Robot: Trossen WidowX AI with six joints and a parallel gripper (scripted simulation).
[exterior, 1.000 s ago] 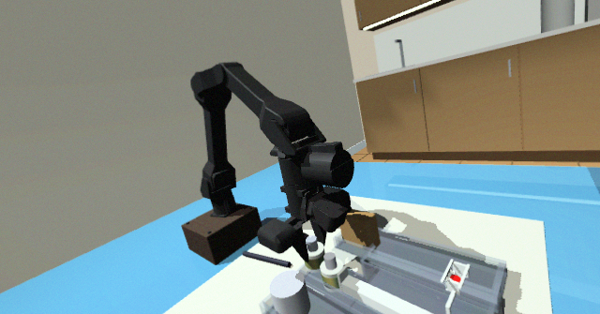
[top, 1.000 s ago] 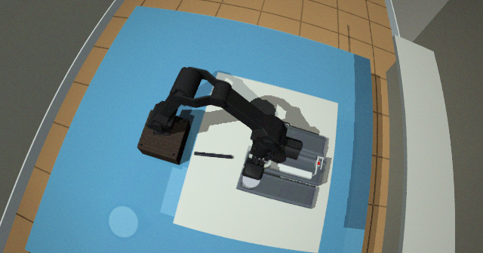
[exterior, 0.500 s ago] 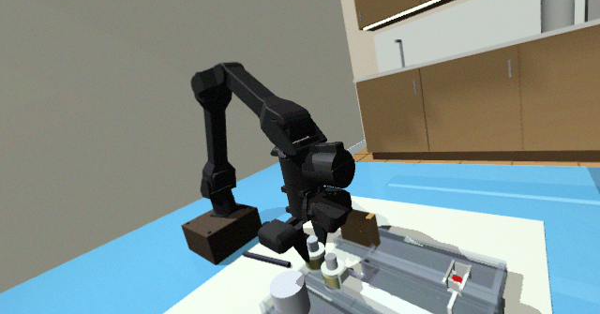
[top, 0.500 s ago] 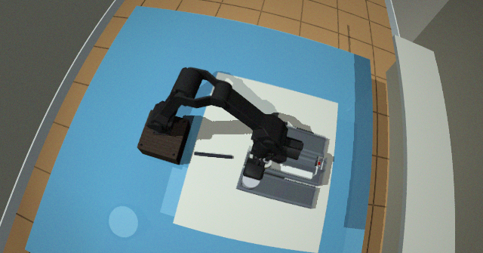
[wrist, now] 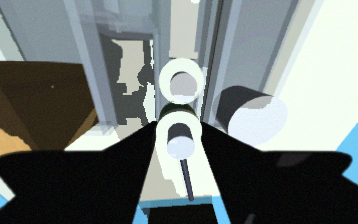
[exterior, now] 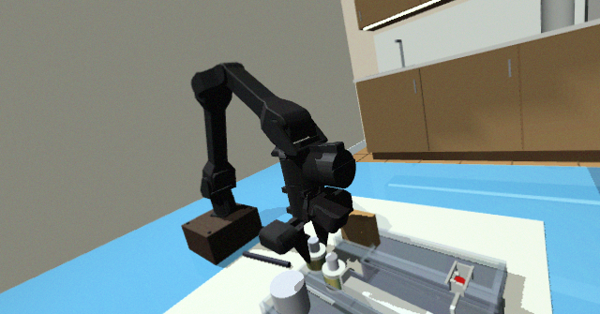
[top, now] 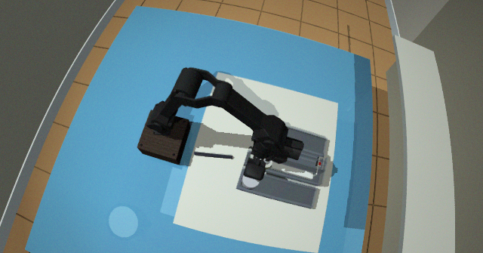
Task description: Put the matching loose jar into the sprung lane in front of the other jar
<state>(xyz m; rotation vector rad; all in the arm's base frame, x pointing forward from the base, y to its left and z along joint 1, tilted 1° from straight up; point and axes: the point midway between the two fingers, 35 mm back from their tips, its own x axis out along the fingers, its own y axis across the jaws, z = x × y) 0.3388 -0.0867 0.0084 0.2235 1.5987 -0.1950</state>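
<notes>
The wide grey cylinder jar lies 2 cm behind my gripper tip, 8 cm to the right of it and 2 cm below it. Round my gripper tip: brown box 5 cm ahead, 12 cm to the left, 1 cm below; then grey pusher lane 14 cm ahead, 2 cm to the right, 3 cm below; then thin dark rod 15 cm behind, 1 cm to the left, 4 cm below.
</notes>
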